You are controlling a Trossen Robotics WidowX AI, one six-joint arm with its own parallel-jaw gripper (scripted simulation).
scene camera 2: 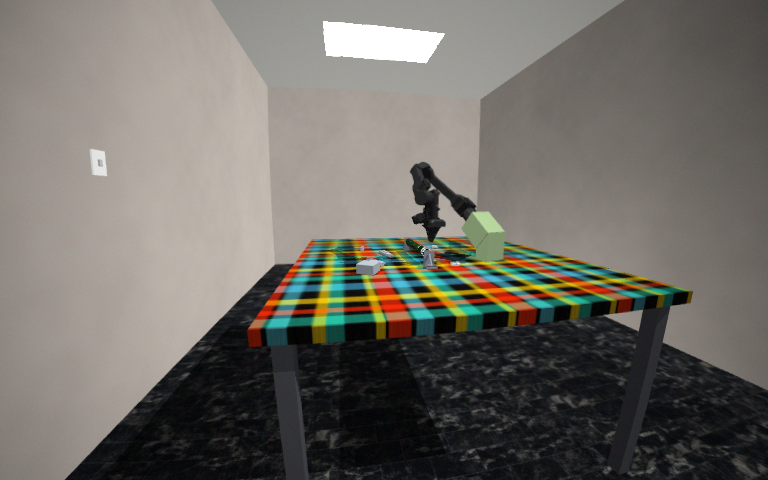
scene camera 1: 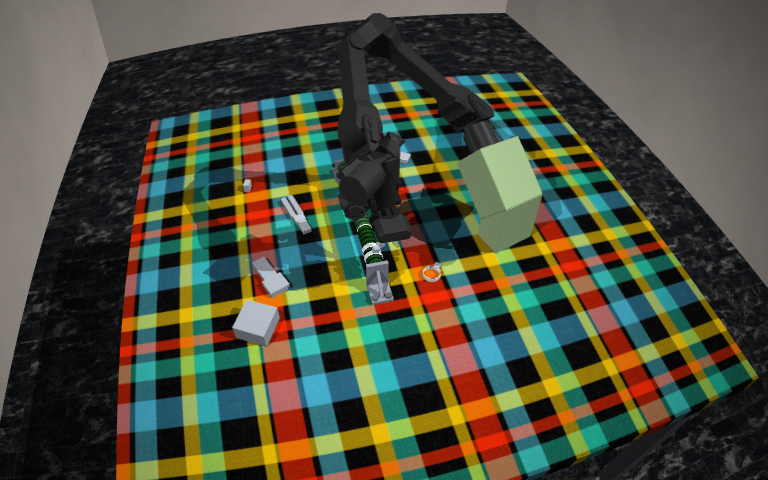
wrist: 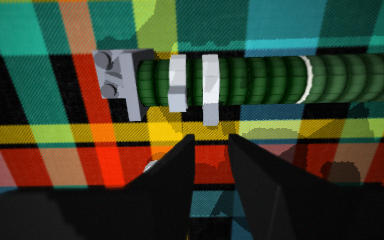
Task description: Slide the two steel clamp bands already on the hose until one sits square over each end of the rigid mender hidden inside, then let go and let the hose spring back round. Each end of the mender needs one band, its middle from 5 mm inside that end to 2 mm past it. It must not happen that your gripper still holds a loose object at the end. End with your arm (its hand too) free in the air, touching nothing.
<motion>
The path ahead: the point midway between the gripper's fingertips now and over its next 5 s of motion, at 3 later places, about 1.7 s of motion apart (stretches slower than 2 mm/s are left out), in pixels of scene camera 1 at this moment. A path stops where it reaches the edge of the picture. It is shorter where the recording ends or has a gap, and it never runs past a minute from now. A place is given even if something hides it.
The gripper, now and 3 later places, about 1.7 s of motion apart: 382, 234; 381, 238; 375, 222; 370, 208
</motion>
